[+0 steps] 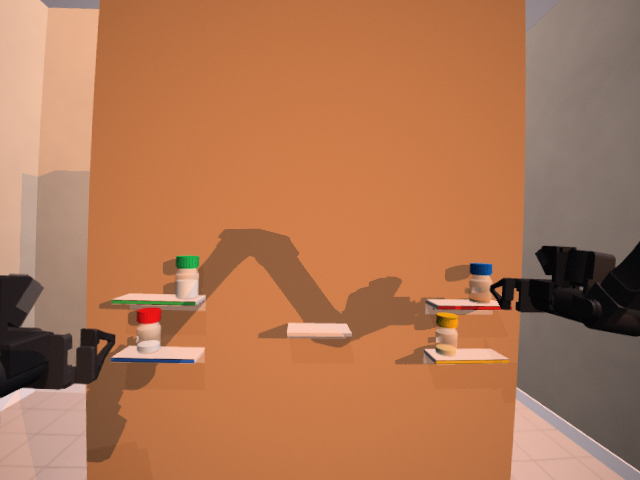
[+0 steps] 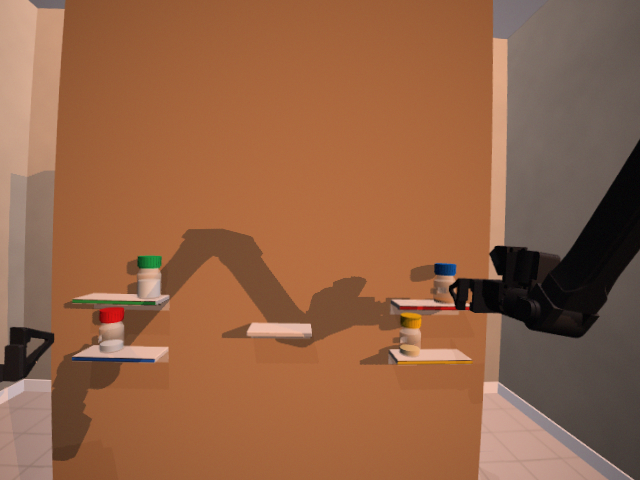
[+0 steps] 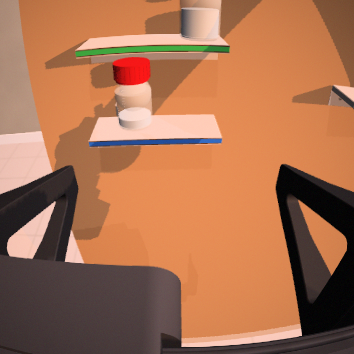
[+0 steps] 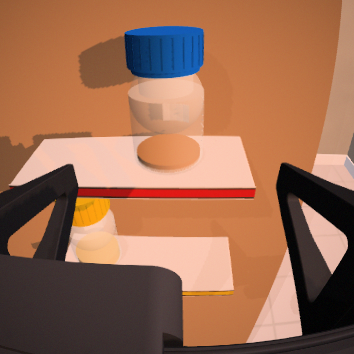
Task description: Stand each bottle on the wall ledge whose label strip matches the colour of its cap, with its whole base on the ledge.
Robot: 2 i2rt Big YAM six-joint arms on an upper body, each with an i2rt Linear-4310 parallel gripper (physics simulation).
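Frame: origin at the left arm's base, x ahead, y left, z up, level; millimetres.
Where they show: left gripper, between the fingertips: (image 1: 83, 338) (image 2: 23, 336) (image 3: 176, 175); right gripper, between the fingertips: (image 1: 508, 288) (image 2: 468, 289) (image 4: 176, 174).
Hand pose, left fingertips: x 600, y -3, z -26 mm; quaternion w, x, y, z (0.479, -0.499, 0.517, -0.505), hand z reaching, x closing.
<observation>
After its pixels a point has its place.
The blue-capped bottle (image 1: 480, 284) {y -803, x 882, z 31 mm} (image 2: 444, 279) {y -806, x 884, z 44 mm} (image 4: 165, 105) {y -819, x 878, z 36 mm} stands upright on the red-strip ledge (image 1: 444, 303) {y -711, x 892, z -22 mm} (image 2: 413, 303) {y -729, x 896, z -22 mm} (image 4: 225, 165) {y -864, x 896, z -22 mm}. The yellow-capped bottle (image 1: 446, 333) {y -717, x 887, z -99 mm} (image 2: 410, 333) {y -720, x 886, z -98 mm} (image 4: 93, 227) {y -742, x 892, z -92 mm} stands on the yellow-strip ledge (image 1: 480, 355) {y -820, x 896, z -162 mm} (image 2: 444, 355) {y -822, x 900, z -162 mm} (image 4: 175, 260) {y -820, x 909, z -162 mm} below. The red-capped bottle (image 1: 148, 330) {y 38, x 890, z -102 mm} (image 2: 111, 330) {y 35, x 891, z -103 mm} (image 3: 132, 92) {y 46, x 890, z -97 mm} stands on the blue-strip ledge (image 1: 178, 354) {y -35, x 895, z -162 mm} (image 2: 139, 353) {y -32, x 897, z -162 mm} (image 3: 185, 127) {y -31, x 899, z -162 mm}. The green-capped bottle (image 1: 187, 279) {y -58, x 881, z 29 mm} (image 2: 149, 279) {y -61, x 882, z 28 mm} (image 3: 200, 22) {y -46, x 880, z 5 mm} stands on the green-strip ledge (image 1: 139, 298) {y 59, x 885, z -22 mm} (image 2: 103, 298) {y 50, x 881, z -22 mm} (image 3: 125, 42) {y 51, x 885, z -22 mm}. My right gripper (image 1: 494, 289) (image 2: 453, 289) (image 4: 176, 174) {y -828, x 808, z 32 mm} is open before the red-strip ledge. My left gripper (image 1: 112, 338) (image 2: 50, 338) (image 3: 176, 175) {y -3, x 600, z -26 mm} is open, before and left of the blue-strip ledge.
A plain white ledge (image 1: 318, 330) {y -382, x 882, z -92 mm} (image 2: 279, 330) {y -383, x 882, z -92 mm} (image 3: 345, 95) {y -305, x 900, z -94 mm} juts from the orange wall (image 1: 310, 129) {y -348, x 948, z 433 mm} (image 2: 279, 129) {y -362, x 948, z 434 mm} between the two ledge pairs. It bears no bottle. Each side pair is stacked, one ledge above the other. A shadow of an arm falls across the wall.
</observation>
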